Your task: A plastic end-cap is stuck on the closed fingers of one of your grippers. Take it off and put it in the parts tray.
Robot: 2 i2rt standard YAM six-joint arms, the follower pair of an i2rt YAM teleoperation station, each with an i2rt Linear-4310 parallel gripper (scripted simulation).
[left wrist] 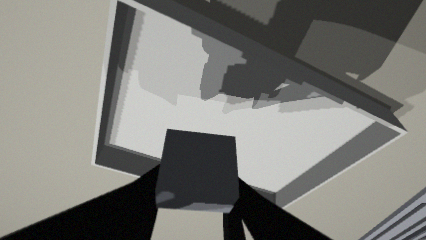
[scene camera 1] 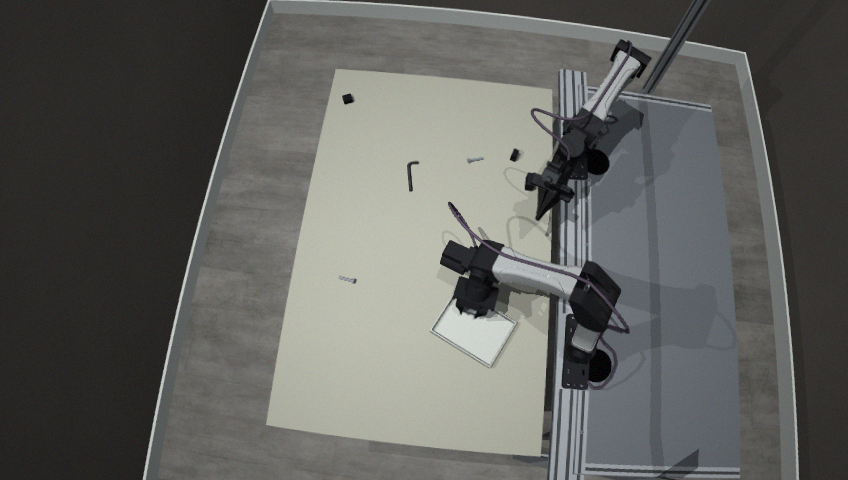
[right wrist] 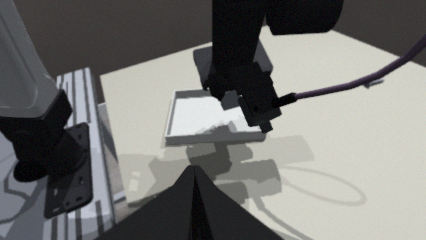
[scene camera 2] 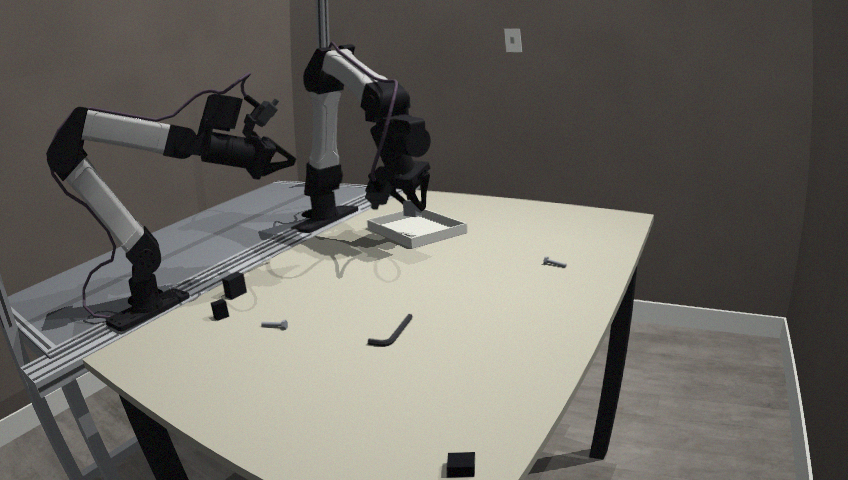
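A white parts tray and a grey end-cap are visible, together with my left gripper and my right gripper. The right wrist view shows my right gripper and my left gripper; the left wrist view shows my left gripper too.
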